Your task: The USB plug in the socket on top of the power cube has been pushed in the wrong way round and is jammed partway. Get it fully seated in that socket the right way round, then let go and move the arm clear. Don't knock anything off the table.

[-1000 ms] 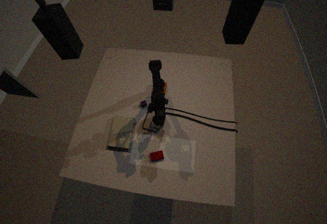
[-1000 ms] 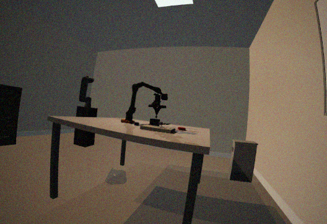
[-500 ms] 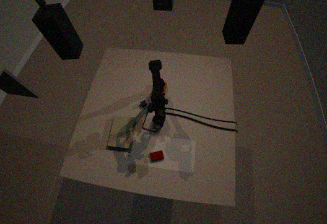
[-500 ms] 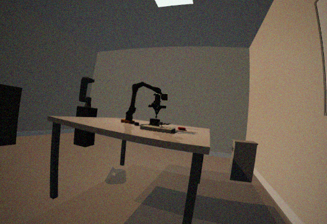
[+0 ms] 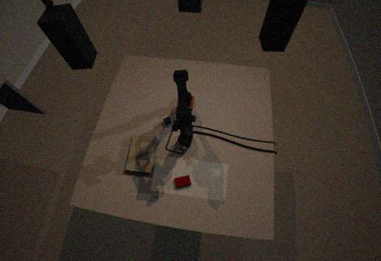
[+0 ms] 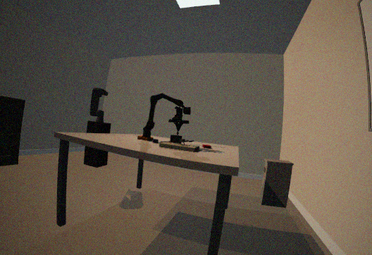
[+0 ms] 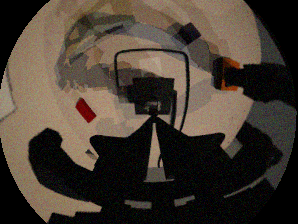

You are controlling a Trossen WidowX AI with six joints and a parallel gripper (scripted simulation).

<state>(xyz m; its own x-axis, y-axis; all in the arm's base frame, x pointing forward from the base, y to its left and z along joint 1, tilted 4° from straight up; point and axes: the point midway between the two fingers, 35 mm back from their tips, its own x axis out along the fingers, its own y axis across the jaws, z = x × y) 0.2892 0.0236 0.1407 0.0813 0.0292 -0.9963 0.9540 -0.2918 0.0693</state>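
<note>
The usb plug lies 20 mm below my gripper tip. From my gripper tip the other things lie so: small purple piece 150 mm behind, 160 mm to the right, 110 mm below; red block 280 mm ahead, 40 mm to the right, 110 mm below; flat tan board 90 mm ahead, 320 mm to the right, 110 mm below.
</note>
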